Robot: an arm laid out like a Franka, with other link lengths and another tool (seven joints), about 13 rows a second.
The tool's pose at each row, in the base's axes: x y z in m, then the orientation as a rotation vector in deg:
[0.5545 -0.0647 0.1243 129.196 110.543 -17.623]
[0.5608 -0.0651 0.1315 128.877 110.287 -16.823]
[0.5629 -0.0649 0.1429 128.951 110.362 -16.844]
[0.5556 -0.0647 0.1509 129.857 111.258 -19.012]
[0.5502 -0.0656 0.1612 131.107 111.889 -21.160]
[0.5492 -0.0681 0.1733 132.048 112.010 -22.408]
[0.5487 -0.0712 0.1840 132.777 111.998 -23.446]
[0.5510 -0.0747 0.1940 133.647 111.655 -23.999]
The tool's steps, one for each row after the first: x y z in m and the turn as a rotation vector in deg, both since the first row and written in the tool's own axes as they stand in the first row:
[-0.0013 0.0062 -0.0072 -0.694 0.070 0.081]
[-0.0037 0.0081 -0.0184 -0.609 0.133 0.064]
[-0.0067 0.0007 -0.0258 1.376 0.067 -0.256]
[-0.0110 -0.0046 -0.0352 3.453 0.105 -0.305]
[-0.0166 -0.0054 -0.0462 4.692 0.146 -0.124]
[-0.0224 -0.0055 -0.0558 5.648 0.108 0.068]
[-0.0280 -0.0028 -0.0647 6.312 0.201 0.521]

